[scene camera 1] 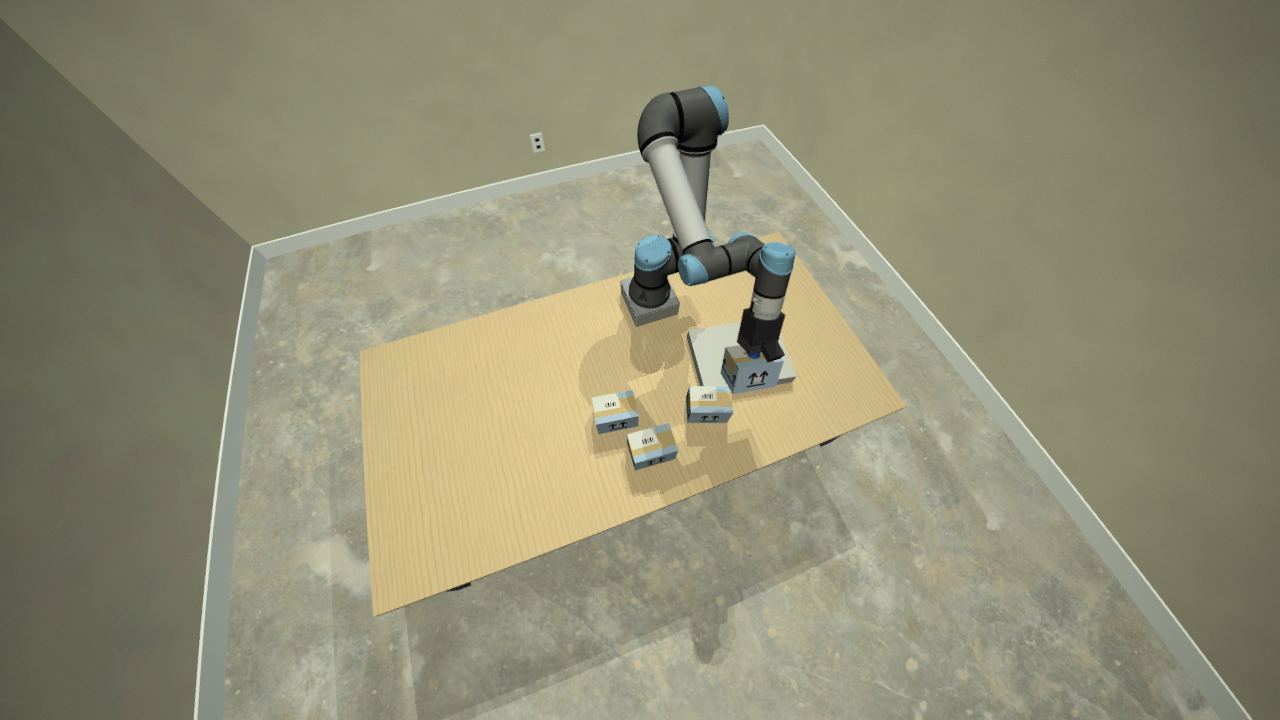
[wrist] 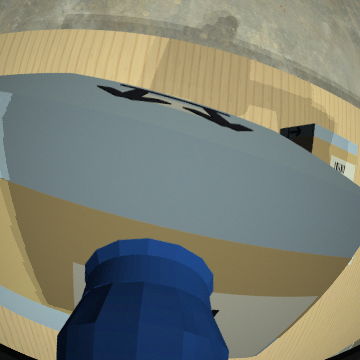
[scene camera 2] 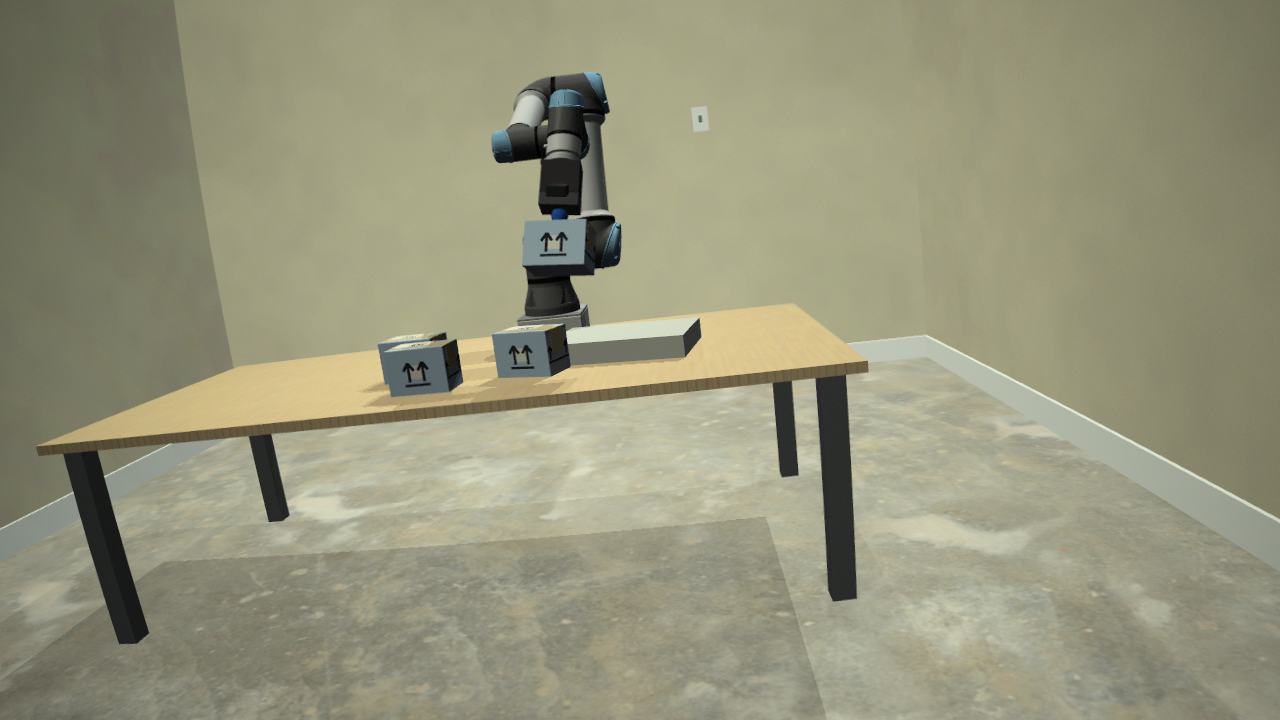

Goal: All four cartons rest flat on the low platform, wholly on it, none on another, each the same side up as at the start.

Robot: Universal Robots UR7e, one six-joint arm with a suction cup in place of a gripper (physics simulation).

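Pixels of known places: end effector, tool point: [scene camera 1: 752, 359] [wrist: 152, 251] [scene camera 2: 558, 231]; arm's base, origin of the base link: [scene camera 1: 649, 291] [scene camera 2: 552, 311].
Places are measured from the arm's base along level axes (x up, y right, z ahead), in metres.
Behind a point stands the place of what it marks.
Note:
My gripper, a blue suction cup [scene camera 1: 754, 355] [scene camera 2: 559, 214] [wrist: 149, 255], is shut on the top of a blue-grey and tan carton [scene camera 1: 769, 380] {y -0.131, x 0.180, z 0.532 m} [scene camera 2: 556, 255] {y -0.098, x 0.172, z 0.530 m} [wrist: 175, 175] {y -0.101, x 0.241, z 0.496 m}. This carton hangs level, arrows upright, in the air above the low pale platform [scene camera 1: 711, 349] {y -0.112, x -0.025, z 0.293 m} [scene camera 2: 626, 338] {y -0.215, x -0.025, z 0.454 m}. Three smaller-looking cartons stand flat on the table, apart from the platform or beside it: one [scene camera 1: 709, 404] {y 0.002, x 0.023, z 0.487 m} [scene camera 2: 529, 351] {y -0.015, x -0.018, z 0.523 m} near its left front corner, one [scene camera 1: 652, 446] {y 0.215, x 0.023, z 0.543 m} [scene camera 2: 422, 368] {y 0.200, x -0.018, z 0.578 m} nearer the front edge, and one [scene camera 1: 614, 411] {y 0.281, x 0.023, z 0.401 m} [scene camera 2: 386, 346] {y 0.326, x 0.015, z 0.423 m} farther left. The held carton hides part of the platform in scene camera 1.
The wooden table [scene camera 1: 465, 429] {y 0.745, x -0.072, z 0.248 m} [scene camera 2: 223, 394] {y 0.831, x -0.073, z 0.301 m} bears the platform, the loose cartons and the arm's grey base [scene camera 1: 655, 311] {y 0.011, x -0.009, z 0.085 m} [scene camera 2: 580, 318] {y -0.082, x -0.017, z 0.086 m}. The table's front edge lies close in front of the loose cartons. Part of a loose carton [wrist: 324, 152] {y 0.178, x 0.023, z 0.540 m} shows at the right in the wrist view.

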